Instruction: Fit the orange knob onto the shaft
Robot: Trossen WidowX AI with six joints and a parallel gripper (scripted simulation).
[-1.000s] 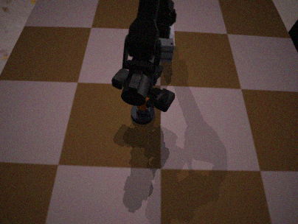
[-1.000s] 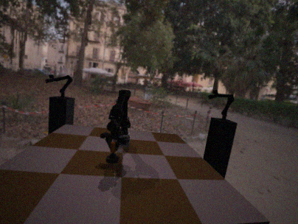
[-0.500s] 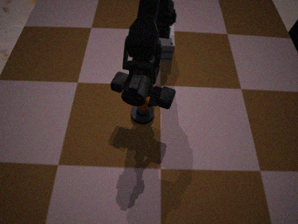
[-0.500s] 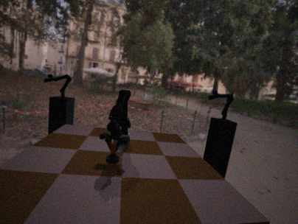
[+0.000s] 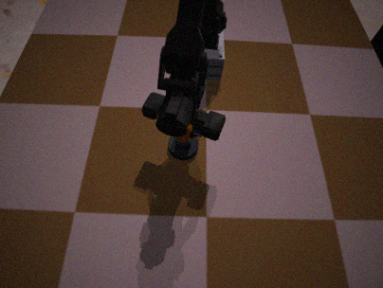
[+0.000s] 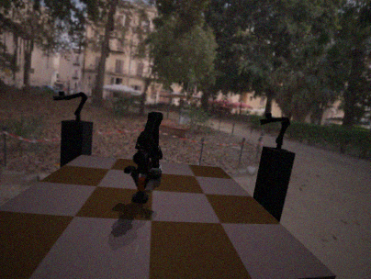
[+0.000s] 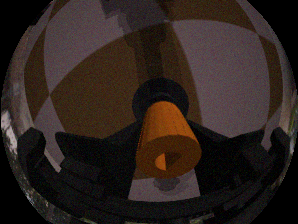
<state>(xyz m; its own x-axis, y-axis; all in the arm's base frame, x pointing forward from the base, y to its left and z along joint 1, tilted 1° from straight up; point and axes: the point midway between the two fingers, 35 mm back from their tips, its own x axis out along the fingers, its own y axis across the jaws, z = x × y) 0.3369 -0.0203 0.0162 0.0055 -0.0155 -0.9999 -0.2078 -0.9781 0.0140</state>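
Right now the orange knob is 20 mm above my gripper tip. Round my gripper tip: dark round pedestal (40 mm below).
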